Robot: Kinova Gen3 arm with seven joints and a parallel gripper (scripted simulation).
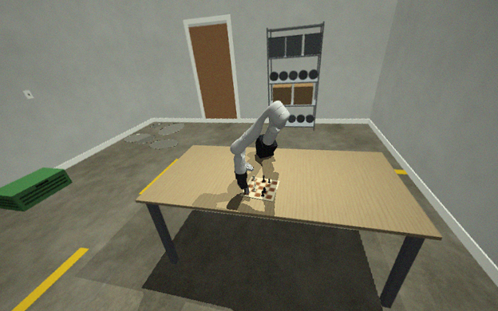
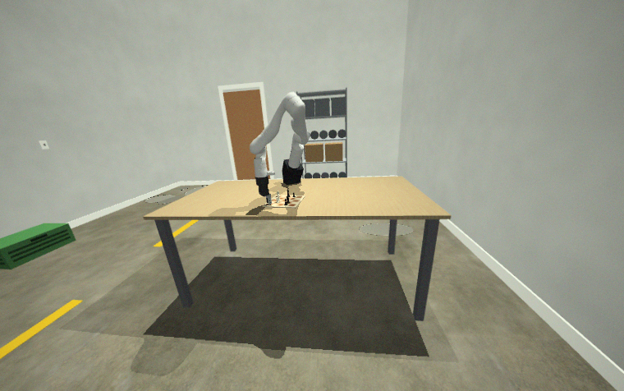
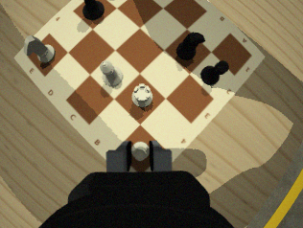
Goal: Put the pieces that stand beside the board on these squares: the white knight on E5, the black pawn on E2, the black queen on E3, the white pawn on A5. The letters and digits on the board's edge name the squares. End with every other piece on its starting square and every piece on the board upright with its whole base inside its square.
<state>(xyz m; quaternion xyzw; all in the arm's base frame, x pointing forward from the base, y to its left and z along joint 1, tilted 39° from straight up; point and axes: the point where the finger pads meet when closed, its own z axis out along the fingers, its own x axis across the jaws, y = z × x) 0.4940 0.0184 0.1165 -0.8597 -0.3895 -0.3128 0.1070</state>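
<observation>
Now: the white pawn 10 mm below my hand. The rest, counted from my hand: black pawn 170 mm behind, 80 mm to the left, 10 mm below; chessboard 90 mm behind, 60 mm to the left, 30 mm below; black queen 160 mm behind, 40 mm to the left.
</observation>
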